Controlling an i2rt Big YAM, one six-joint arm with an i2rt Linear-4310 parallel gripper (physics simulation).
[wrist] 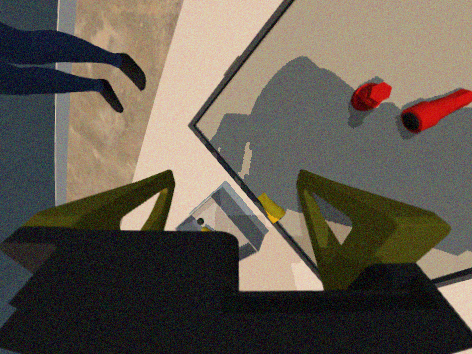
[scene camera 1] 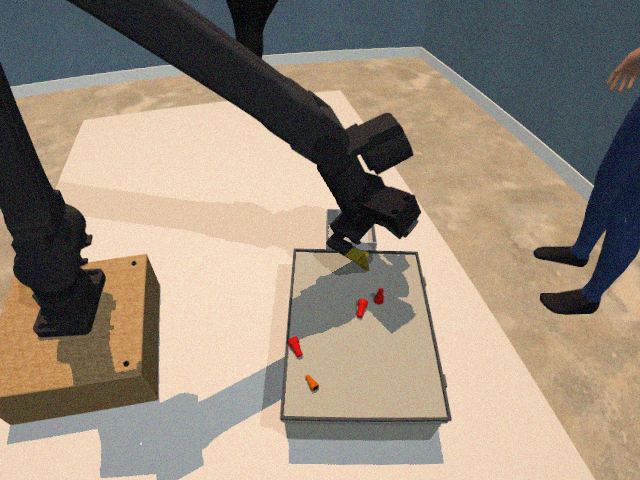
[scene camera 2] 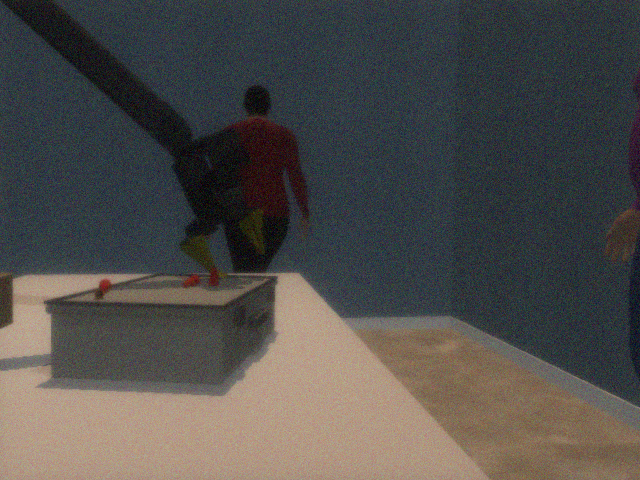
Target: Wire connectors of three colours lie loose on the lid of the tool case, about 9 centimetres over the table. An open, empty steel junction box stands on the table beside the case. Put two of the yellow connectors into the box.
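Frame: origin at the arm's base, x right, y down, z ahead, level; centimetres.
Seen in the pictures: gripper, fingertip midpoint: [wrist: 236, 176] [scene camera 1: 384, 248] [scene camera 2: 240, 265]; arm's base, link origin: [scene camera 1: 73, 304].
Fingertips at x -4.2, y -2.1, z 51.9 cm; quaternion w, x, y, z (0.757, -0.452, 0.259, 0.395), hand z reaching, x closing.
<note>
Offsets run from my fingertips to a thing's top centre.
My gripper [scene camera 2: 237, 262] [wrist: 236, 176] is open and empty, low over the case's far edge; one finger is hidden in scene camera 1. A yellow connector @(dx -0.9, dy +0.8, dz -3.7 cm) [wrist: 271, 208] [scene camera 2: 222, 274] lies on the lid's edge nearest the box, between the fingers as the wrist view sees it but not gripped. The steel junction box @(dx -14.5, dy +7.4, dz -2.4 cm) [scene camera 1: 330, 223] [wrist: 235, 215] stands just past that edge. A second yellow connector @(dx -17.1, dy +9.6, dz -1.3 cm) [wrist: 205, 230] shows inside it, mostly hidden by my gripper's body. On the tool case @(dx +12.8, dy +1.9, dz -6.2 cm) [scene camera 1: 372, 377] [scene camera 2: 139, 341] [wrist: 325, 30] lie red connectors @(dx +10.5, dy +0.7, dz -6.2 cm) [scene camera 1: 361, 307] [scene camera 2: 191, 280] [wrist: 435, 111].
Another red connector @(dx +9.0, dy -0.5, dz -3.0 cm) [scene camera 1: 379, 296] [wrist: 370, 96] stands near the first; a third @(dx +15.9, dy +0.7, dz -16.8 cm) [scene camera 1: 294, 346] [scene camera 2: 104, 285] lies at the lid's left edge, near an orange connector @(dx +21.4, dy +1.1, dz -15.4 cm) [scene camera 1: 311, 382]. The arm's wooden base block [scene camera 1: 150, 330] is left of the case. People stand beyond the table.
</note>
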